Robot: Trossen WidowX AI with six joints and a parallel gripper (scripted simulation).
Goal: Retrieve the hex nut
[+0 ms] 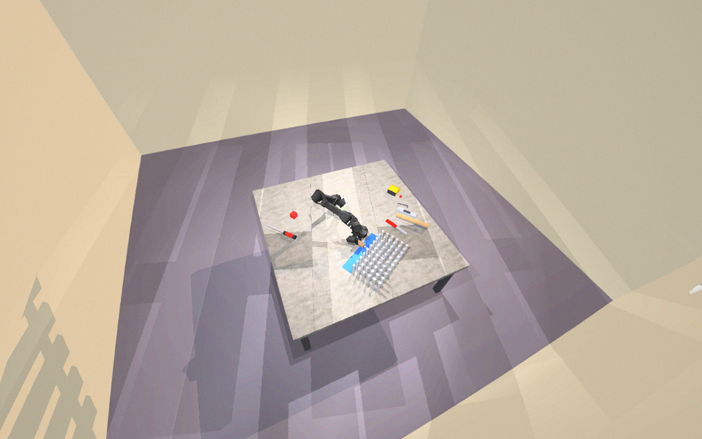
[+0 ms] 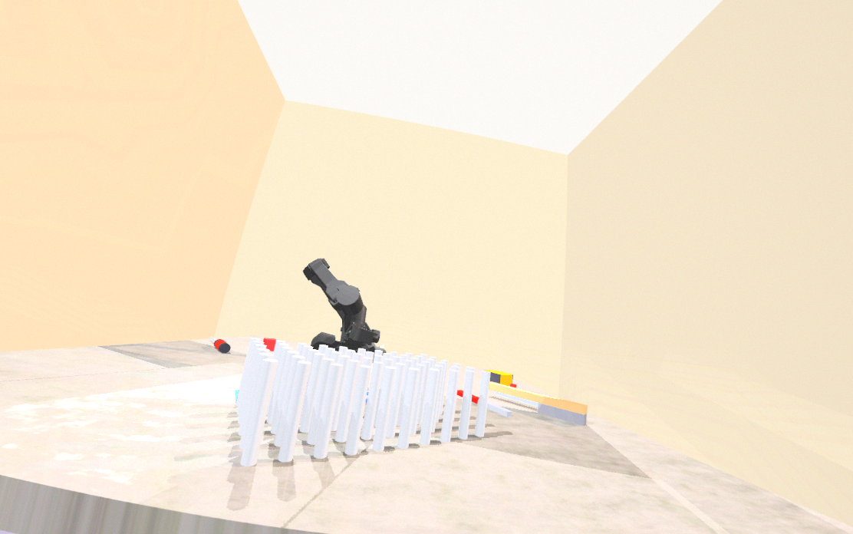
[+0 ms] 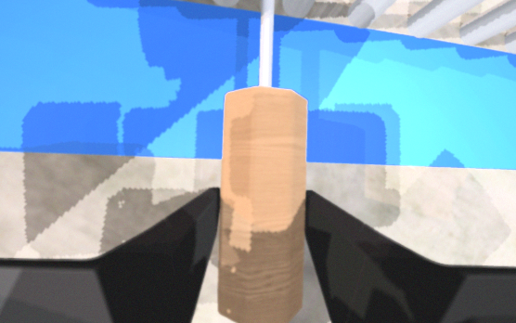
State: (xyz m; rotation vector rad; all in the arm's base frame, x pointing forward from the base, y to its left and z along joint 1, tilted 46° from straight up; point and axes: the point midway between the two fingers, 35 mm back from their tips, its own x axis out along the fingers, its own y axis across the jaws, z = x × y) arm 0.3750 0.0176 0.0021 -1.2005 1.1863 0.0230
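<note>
Now: the blue taped strip 70 mm ahead of my gripper tip and 10 mm below it. From my gripper tip the other things lie so: red-handled tool: 70 mm behind, 340 mm to the left, 10 mm below; then tool with pale metal rod: 80 mm ahead, 60 mm to the left; then grey tool: 190 mm behind, 480 mm to the left.
</note>
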